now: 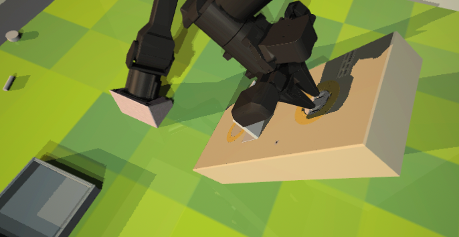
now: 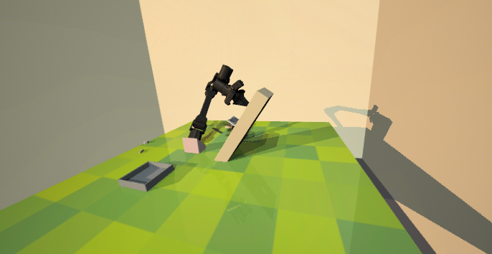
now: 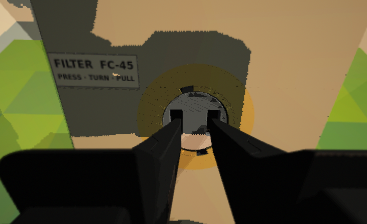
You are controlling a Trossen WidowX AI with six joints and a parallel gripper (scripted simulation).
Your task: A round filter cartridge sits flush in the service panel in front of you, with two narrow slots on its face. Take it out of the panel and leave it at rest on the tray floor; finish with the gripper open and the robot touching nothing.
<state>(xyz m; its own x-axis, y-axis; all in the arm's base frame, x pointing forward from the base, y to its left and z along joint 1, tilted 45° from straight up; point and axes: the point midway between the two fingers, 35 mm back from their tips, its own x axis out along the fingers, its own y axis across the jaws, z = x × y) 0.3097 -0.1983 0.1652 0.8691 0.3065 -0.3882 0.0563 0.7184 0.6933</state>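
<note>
My gripper tip is now 20 mm short of the round filter cartridge and 10 mm above it. From my gripper tip the other things lie so: grey flap (100 mm below, 80 mm behind, 10 mm to the left); then tan service panel (80 mm below, 30 mm behind); then dark grey tray (430 mm behind, 260 mm below, 250 mm to the right).
</note>
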